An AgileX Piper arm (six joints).
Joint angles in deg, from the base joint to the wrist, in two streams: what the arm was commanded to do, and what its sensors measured. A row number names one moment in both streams.
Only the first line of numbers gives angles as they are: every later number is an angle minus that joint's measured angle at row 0.
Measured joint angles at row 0:
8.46, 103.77, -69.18, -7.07, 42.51, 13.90
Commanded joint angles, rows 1 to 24:
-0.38, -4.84, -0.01, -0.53, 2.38, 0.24
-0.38, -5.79, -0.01, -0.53, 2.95, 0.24
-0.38, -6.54, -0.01, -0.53, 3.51, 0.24
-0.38, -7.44, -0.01, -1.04, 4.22, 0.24
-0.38, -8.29, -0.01, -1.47, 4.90, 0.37
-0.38, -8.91, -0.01, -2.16, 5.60, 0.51
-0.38, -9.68, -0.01, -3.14, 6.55, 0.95
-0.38, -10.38, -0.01, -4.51, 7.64, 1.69
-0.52, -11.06, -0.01, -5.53, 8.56, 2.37
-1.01, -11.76, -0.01, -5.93, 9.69, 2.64
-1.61, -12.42, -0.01, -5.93, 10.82, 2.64
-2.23, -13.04, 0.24, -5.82, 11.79, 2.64
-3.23, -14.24, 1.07, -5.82, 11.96, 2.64
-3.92, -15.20, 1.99, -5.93, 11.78, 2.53
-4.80, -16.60, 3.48, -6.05, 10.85, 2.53
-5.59, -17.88, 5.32, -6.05, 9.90, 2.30
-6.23, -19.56, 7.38, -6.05, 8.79, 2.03
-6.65, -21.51, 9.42, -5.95, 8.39, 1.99
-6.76, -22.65, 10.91, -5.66, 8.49, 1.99
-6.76, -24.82, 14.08, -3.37, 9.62, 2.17
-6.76, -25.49, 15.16, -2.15, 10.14, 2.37
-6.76, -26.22, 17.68, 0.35, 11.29, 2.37
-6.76, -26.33, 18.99, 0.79, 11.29, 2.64
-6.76, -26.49, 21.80, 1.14, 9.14, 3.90
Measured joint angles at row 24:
-6.46, -25.23, 16.10, -1.65, 10.44, 2.23
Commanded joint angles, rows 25 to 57:
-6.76, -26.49, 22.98, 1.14, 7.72, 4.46
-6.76, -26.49, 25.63, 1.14, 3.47, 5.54
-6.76, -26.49, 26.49, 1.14, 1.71, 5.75
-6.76, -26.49, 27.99, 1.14, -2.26, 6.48
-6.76, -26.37, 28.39, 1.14, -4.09, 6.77
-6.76, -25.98, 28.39, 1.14, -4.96, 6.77
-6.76, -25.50, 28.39, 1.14, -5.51, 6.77
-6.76, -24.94, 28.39, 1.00, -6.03, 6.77
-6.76, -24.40, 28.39, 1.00, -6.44, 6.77
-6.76, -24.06, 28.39, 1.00, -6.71, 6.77
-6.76, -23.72, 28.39, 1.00, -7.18, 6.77
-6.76, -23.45, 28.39, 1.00, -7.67, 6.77
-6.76, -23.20, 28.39, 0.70, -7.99, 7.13
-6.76, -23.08, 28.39, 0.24, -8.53, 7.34
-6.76, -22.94, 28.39, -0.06, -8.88, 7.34
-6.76, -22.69, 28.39, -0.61, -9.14, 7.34
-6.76, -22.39, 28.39, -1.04, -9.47, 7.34
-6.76, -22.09, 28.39, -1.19, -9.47, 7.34
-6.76, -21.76, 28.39, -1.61, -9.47, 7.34
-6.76, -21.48, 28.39, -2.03, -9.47, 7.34
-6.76, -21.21, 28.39, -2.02, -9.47, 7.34
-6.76, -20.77, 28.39, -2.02, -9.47, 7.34
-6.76, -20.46, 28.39, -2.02, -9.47, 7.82
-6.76, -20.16, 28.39, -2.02, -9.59, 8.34
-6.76, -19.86, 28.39, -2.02, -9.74, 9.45
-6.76, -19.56, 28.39, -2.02, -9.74, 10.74
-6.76, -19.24, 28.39, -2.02, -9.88, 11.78
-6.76, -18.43, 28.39, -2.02, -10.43, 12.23
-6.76, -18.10, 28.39, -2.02, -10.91, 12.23
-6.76, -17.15, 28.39, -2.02, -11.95, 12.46
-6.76, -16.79, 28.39, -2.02, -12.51, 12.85
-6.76, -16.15, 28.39, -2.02, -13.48, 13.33
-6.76, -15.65, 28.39, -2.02, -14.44, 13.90
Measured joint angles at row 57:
-6.46, -17.34, 28.29, -1.44, -11.37, 12.21
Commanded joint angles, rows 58 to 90:
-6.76, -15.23, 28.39, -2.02, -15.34, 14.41
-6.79, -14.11, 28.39, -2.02, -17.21, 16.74
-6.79, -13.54, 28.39, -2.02, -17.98, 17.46
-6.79, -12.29, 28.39, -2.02, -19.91, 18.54
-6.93, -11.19, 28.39, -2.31, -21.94, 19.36
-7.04, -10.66, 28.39, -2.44, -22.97, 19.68
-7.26, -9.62, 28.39, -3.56, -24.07, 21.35
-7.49, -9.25, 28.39, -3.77, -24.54, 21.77
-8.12, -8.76, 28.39, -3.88, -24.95, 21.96
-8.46, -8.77, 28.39, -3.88, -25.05, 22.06
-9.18, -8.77, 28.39, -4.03, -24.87, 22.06
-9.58, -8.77, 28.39, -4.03, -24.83, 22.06
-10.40, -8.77, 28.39, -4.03, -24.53, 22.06
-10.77, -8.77, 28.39, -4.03, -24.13, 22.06
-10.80, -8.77, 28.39, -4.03, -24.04, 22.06
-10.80, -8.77, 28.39, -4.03, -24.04, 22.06
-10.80, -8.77, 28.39, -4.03, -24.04, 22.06
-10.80, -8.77, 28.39, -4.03, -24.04, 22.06
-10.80, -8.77, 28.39, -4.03, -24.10, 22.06
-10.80, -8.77, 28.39, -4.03, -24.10, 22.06
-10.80, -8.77, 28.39, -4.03, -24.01, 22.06
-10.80, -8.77, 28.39, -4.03, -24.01, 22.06
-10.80, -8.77, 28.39, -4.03, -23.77, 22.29
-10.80, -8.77, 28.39, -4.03, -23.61, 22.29
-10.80, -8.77, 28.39, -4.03, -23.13, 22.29
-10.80, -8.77, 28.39, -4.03, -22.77, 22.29
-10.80, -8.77, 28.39, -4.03, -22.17, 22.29
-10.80, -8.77, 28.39, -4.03, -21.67, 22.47
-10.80, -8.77, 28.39, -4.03, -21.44, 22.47
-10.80, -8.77, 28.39, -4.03, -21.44, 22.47
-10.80, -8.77, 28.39, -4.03, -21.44, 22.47
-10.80, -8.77, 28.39, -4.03, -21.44, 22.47
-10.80, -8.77, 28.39, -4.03, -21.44, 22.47
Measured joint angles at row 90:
-10.49, -8.93, 28.29, -3.28, -21.87, 22.21
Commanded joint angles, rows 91 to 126:
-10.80, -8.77, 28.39, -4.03, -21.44, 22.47
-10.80, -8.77, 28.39, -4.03, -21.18, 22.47
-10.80, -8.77, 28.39, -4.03, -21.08, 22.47
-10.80, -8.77, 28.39, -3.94, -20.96, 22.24
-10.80, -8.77, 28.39, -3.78, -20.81, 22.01
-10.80, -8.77, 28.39, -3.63, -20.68, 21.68
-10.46, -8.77, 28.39, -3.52, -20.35, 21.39
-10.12, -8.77, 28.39, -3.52, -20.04, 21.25
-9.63, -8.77, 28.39, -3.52, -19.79, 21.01
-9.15, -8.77, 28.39, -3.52, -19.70, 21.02
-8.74, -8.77, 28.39, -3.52, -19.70, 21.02
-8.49, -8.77, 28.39, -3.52, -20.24, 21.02
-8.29, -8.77, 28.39, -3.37, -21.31, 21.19
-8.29, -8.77, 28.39, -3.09, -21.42, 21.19
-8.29, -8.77, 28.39, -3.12, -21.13, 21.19
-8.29, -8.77, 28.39, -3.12, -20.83, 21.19
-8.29, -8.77, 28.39, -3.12, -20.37, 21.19
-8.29, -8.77, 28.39, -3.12, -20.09, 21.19
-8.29, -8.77, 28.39, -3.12, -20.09, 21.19
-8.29, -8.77, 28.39, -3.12, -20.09, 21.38
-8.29, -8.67, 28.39, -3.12, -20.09, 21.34
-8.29, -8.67, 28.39, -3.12, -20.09, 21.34
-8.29, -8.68, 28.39, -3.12, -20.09, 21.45
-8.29, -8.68, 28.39, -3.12, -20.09, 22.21
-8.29, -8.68, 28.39, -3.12, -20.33, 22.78
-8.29, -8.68, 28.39, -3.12, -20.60, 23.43
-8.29, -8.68, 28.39, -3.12, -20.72, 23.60
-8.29, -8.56, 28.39, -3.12, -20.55, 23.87
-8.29, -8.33, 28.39, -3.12, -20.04, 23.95
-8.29, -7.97, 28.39, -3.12, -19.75, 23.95
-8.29, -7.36, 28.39, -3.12, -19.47, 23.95
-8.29, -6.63, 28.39, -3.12, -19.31, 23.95
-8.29, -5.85, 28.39, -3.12, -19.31, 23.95
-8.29, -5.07, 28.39, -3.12, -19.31, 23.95
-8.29, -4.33, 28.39, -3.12, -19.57, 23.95
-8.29, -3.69, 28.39, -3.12, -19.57, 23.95
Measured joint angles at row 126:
-8.31, -6.36, 28.16, -2.72, -20.33, 23.92
